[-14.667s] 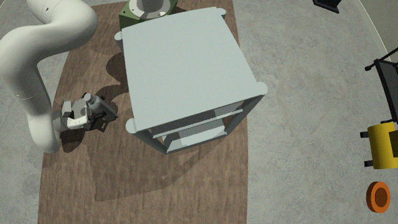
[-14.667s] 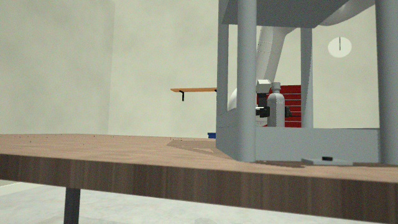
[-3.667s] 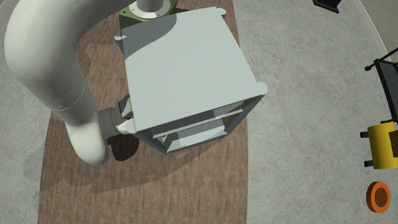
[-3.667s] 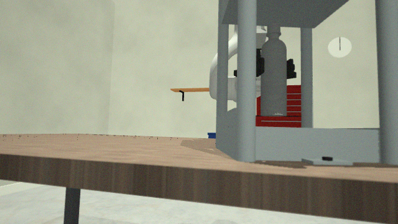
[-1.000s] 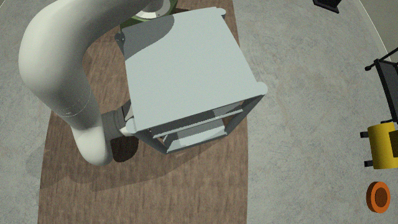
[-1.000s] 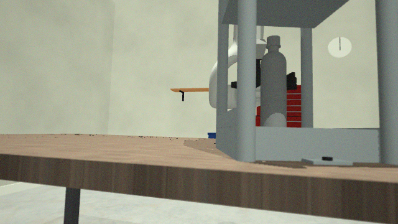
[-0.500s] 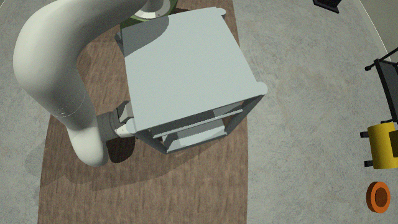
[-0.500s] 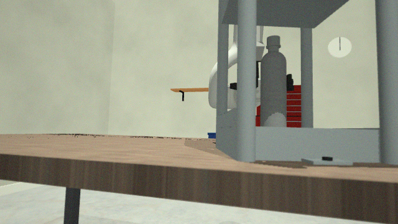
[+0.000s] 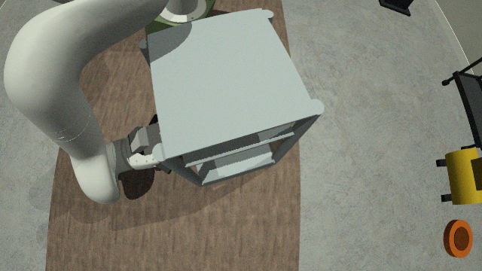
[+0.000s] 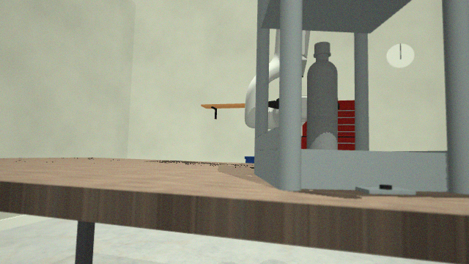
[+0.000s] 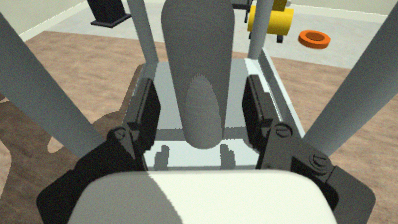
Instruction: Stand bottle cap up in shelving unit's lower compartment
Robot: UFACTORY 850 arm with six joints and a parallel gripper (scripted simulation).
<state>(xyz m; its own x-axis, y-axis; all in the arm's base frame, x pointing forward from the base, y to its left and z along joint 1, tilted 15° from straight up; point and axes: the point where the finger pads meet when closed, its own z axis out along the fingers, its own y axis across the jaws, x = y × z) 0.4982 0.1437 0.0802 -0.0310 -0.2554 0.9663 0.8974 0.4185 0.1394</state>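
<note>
The grey bottle is 2 cm behind my hand, 4 cm to the left of it and 3 cm above it. Also, from my hand: grey shelving unit: 5 cm behind, 10 cm to the left, 5 cm above.
</note>
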